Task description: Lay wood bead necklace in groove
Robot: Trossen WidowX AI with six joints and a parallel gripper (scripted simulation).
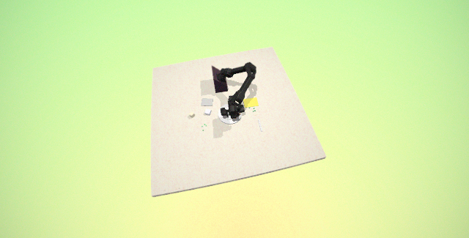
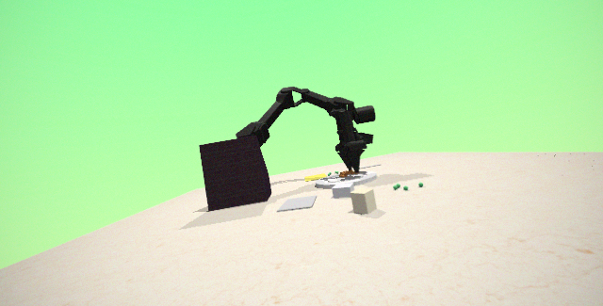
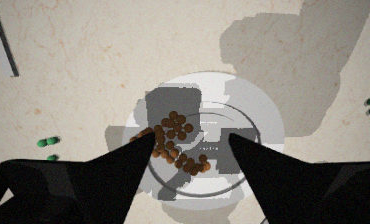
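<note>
The round white bead board is 40 mm behind my gripper tip, 20 mm to the right of it and 10 mm below it. Also, from my gripper tip: thin white strip: 210 mm to the left, 110 mm ahead, 20 mm below; then yellow card: 170 mm to the left, 120 mm behind, 20 mm below; then grey flat plate: 200 mm to the right, 190 mm behind, 20 mm below.
</note>
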